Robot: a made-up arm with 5 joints. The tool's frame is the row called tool. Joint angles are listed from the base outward.
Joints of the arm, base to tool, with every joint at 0 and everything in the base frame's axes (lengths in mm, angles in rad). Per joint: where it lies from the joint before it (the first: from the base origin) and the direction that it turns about. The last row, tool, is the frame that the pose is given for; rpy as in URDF.
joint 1: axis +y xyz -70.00 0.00 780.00
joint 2: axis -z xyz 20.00 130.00 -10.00
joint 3: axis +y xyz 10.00 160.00 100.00
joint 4: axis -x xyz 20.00 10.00 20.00
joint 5: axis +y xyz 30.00 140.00 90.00
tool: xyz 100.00 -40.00 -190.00 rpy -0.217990 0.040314 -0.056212
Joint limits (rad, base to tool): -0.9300..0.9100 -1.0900..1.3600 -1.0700..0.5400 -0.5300..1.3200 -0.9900..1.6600
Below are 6 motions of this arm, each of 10 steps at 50 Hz.
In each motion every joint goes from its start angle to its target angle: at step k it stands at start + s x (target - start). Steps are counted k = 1, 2, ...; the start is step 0. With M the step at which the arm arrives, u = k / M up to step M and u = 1 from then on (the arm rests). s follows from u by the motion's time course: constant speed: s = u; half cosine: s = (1 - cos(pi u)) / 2; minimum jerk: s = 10 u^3 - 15 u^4 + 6 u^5.
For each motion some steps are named. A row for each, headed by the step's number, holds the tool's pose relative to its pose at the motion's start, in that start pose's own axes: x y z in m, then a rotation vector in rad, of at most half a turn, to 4 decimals.
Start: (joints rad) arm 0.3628 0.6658 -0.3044 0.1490 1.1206
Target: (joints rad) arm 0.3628 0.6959 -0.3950 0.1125 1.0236
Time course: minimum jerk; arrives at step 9
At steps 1, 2, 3, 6, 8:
1: 0.0003 0.0000 0.0003 0.0007 -0.0020 -0.0003
2: 0.0022 0.0002 0.0017 0.0045 -0.0135 -0.0023
3: 0.0059 0.0005 0.0048 0.0124 -0.0372 -0.0064
6: 0.0213 0.0010 0.0192 0.0458 -0.1400 -0.0255
8: 0.0263 0.0010 0.0244 0.0569 -0.1752 -0.0325

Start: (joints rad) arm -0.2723 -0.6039 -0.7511 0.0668 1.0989
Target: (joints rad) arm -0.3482 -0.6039 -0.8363 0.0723 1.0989
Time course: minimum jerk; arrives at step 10
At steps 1, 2, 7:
1: 0.0001 0.0000 0.0000 -0.0002 -0.0012 -0.0005
2: 0.0008 0.0001 -0.0003 -0.0014 -0.0082 -0.0033
7: 0.0110 0.0012 -0.0039 -0.0209 -0.1192 -0.0468

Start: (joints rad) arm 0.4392 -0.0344 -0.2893 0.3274 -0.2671
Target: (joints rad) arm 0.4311 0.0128 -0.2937 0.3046 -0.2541
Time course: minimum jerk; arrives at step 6
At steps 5, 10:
5: 0.0083 -0.0063 -0.0066 -0.0021 0.0241 -0.0418
10: 0.0086 -0.0066 -0.0068 -0.0022 0.0249 -0.0434

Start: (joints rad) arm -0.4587 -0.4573 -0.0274 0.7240 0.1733
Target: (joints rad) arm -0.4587 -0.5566 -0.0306 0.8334 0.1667
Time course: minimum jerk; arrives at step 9
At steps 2, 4, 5, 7, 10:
2: -0.0011 -0.0002 -0.0004 -0.0088 -0.0069 0.0022
4: -0.0055 -0.0014 -0.0021 -0.0455 -0.0361 0.0111
5: -0.0082 -0.0023 -0.0031 -0.0690 -0.0552 0.0163
7: -0.0123 -0.0038 -0.0047 -0.1052 -0.0854 0.0238
10: -0.0132 -0.0042 -0.0050 -0.1138 -0.0927 0.0254

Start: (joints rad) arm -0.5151 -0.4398 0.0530 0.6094 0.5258
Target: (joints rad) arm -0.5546 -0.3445 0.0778 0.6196 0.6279
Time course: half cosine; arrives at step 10
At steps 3, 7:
3: -0.0007 -0.0007 -0.0014 0.0042 0.0337 -0.0101
7: -0.0034 -0.0025 -0.0045 0.0191 0.1297 -0.0376

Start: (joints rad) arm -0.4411 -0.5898 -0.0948 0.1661 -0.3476
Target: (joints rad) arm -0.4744 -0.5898 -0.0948 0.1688 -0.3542
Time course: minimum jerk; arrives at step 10
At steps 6, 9, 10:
6: 0.0003 0.0000 0.0022 -0.0130 -0.0241 -0.0027
9: 0.0004 0.0000 0.0032 -0.0189 -0.0350 -0.0039
10: 0.0004 0.0000 0.0032 -0.0191 -0.0353 -0.0039

